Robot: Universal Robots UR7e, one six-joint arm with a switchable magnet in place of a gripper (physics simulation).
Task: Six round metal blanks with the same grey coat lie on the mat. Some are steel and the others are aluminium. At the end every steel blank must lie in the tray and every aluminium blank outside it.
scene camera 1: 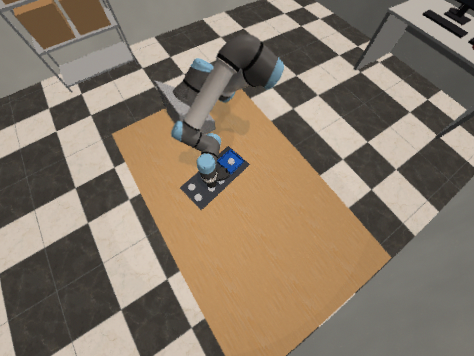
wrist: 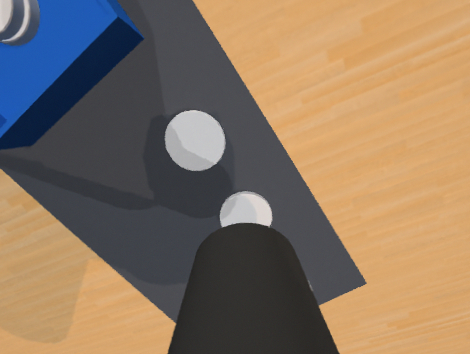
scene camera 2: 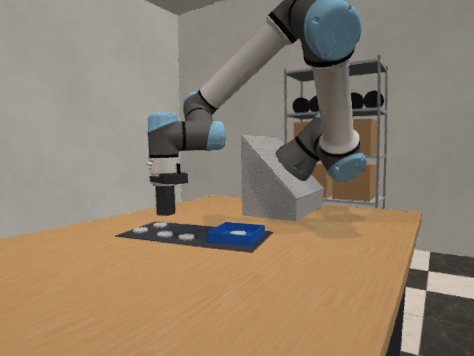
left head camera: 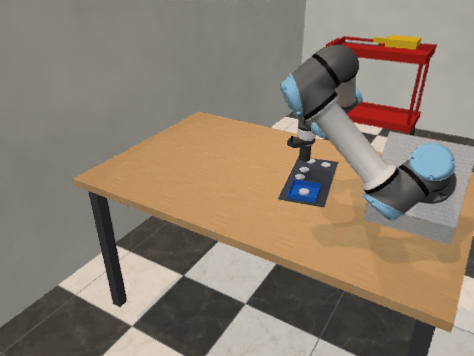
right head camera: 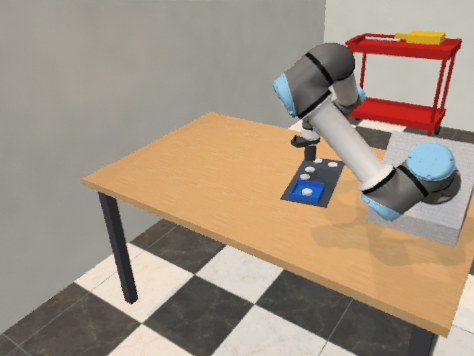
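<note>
My magnet (left head camera: 305, 159) (right head camera: 310, 159) (scene camera 2: 165, 214) (wrist: 246, 228) is open: its tip is bare, upright above the far half of the mat (left head camera: 322, 182) (wrist: 260, 150). In the wrist view, one grey blank (wrist: 246, 210) (scene camera 2: 164, 234) (left head camera: 304, 169) shows partly behind the tip. Another blank (wrist: 195, 140) (scene camera 2: 186, 236) (left head camera: 300, 176) lies nearer the tray. Two more blanks, one (scene camera 2: 140, 230) (scene camera 1: 198, 197) and one (scene camera 2: 160, 224) (scene camera 1: 192, 187), lie at the far end. The blue tray (scene camera 2: 235, 240) (wrist: 75, 60) holds two stacked blanks (wrist: 17, 22) (left head camera: 304, 191). All coats look alike.
The wooden table (left head camera: 200, 165) (scene camera 1: 280, 260) carries the mat. The arm's grey slanted base block (scene camera 2: 265, 195) (left head camera: 415, 227) stands beyond the tray. A red cart (left head camera: 425, 56) (right head camera: 452, 49) and a shelf unit (scene camera 2: 382, 135) stand in the background.
</note>
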